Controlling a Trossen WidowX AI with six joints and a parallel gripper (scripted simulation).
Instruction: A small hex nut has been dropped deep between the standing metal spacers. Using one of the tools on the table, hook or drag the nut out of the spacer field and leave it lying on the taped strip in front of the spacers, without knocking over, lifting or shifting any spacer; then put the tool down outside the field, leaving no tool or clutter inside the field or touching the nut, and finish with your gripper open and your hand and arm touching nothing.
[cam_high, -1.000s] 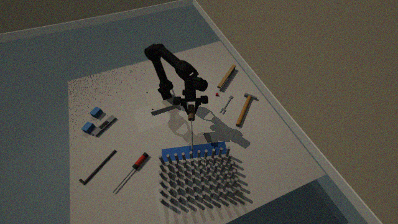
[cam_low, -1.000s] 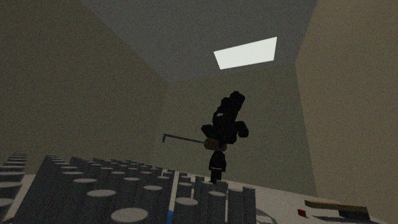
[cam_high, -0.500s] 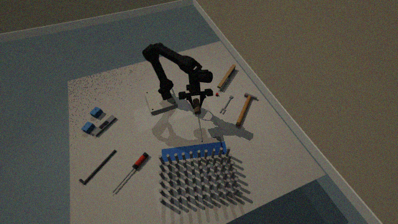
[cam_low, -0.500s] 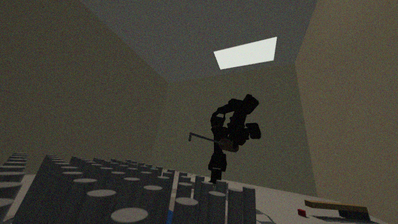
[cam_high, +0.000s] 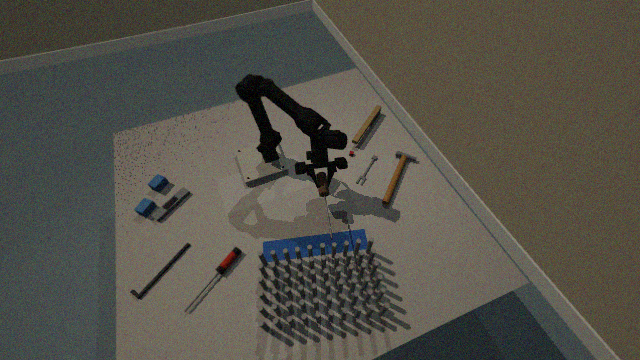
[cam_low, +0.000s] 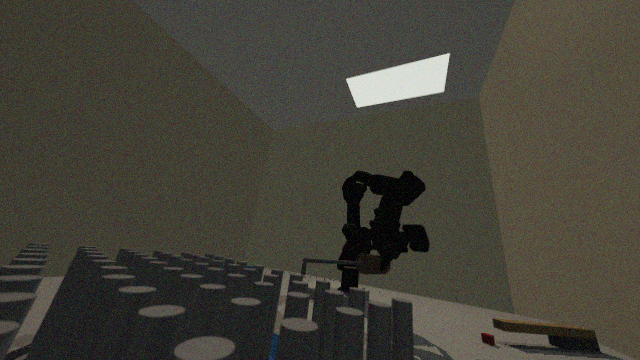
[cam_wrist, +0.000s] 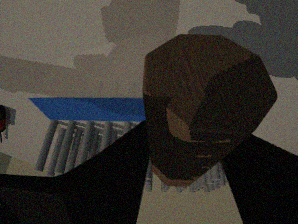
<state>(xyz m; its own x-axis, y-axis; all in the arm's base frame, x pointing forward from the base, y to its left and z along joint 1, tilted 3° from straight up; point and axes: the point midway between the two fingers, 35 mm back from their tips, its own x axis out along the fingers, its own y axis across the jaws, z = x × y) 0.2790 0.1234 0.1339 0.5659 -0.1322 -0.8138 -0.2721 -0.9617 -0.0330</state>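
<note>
Right now my gripper tip is 150 mm short of the blue taped strip, 120 mm above it and 100 mm to the left of it. Also, from my gripper tip: red cube 220 mm to the left, 180 mm behind, 110 mm below; then hook tool 100 mm ahead, 30 mm to the right; then wrench 250 mm to the left, 120 mm below, 70 mm behind.
</note>
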